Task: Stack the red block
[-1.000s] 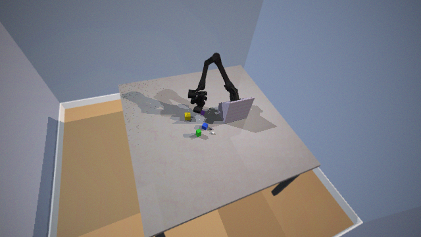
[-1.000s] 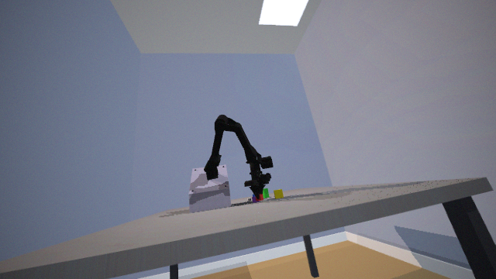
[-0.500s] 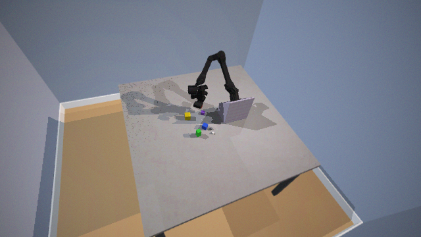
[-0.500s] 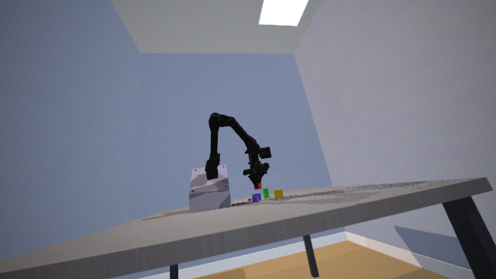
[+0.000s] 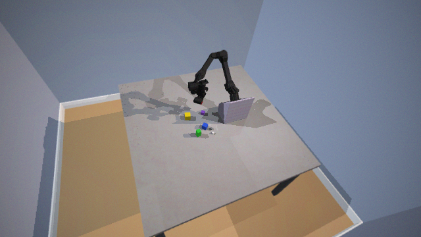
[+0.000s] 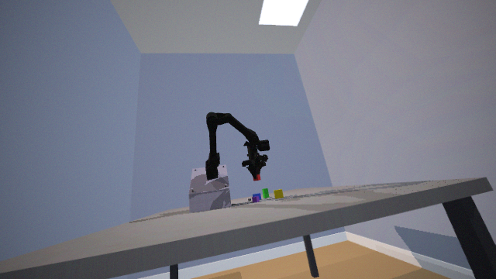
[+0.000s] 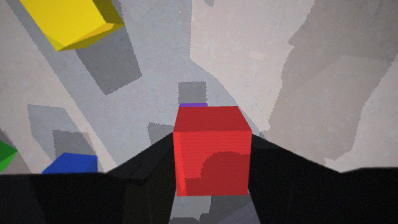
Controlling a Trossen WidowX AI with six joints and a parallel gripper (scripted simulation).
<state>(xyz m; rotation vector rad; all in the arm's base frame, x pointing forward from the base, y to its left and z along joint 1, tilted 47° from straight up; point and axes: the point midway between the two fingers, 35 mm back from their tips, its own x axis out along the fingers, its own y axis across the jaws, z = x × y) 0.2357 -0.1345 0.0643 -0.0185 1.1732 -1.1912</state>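
The blue block is 170 mm to the left of my gripper tip, 100 mm below it and 30 mm ahead of it. Also, from my gripper tip: purple block 110 mm below, 30 mm to the left, 20 mm behind; red block 10 mm above; yellow block 120 mm ahead, 100 mm below, 20 mm to the left.
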